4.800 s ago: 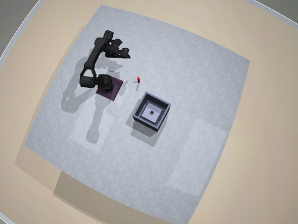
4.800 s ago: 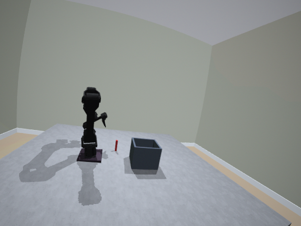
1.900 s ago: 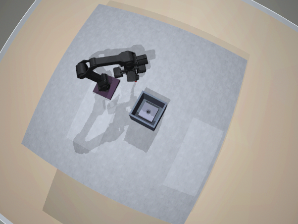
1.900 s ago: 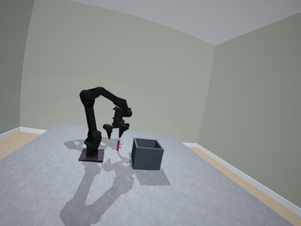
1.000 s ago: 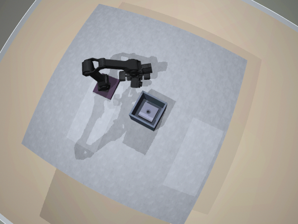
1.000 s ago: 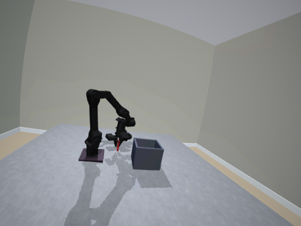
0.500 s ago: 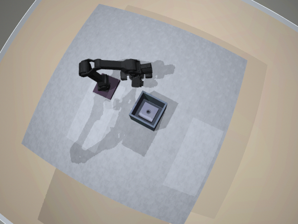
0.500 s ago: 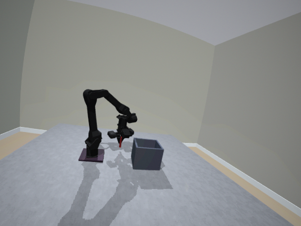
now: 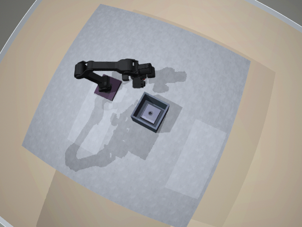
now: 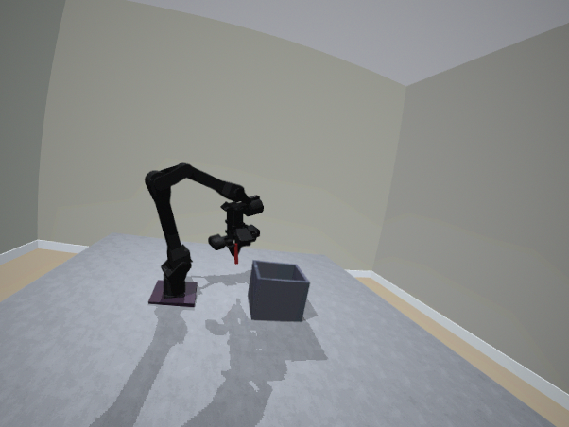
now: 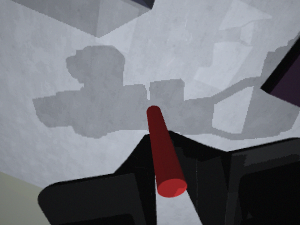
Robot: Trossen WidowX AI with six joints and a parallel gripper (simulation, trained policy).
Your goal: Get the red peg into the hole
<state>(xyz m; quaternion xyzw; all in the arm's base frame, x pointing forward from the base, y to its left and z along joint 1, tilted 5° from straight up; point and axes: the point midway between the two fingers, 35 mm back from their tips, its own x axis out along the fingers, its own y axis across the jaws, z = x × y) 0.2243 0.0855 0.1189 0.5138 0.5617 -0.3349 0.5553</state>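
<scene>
Now: gripper tip 190 mm to the left of the light grey plate, 90 mm short of it and 70 mm above it. The rest, counted from my gripper tip: red peg: 10 mm to the right, 10 mm above.
</scene>
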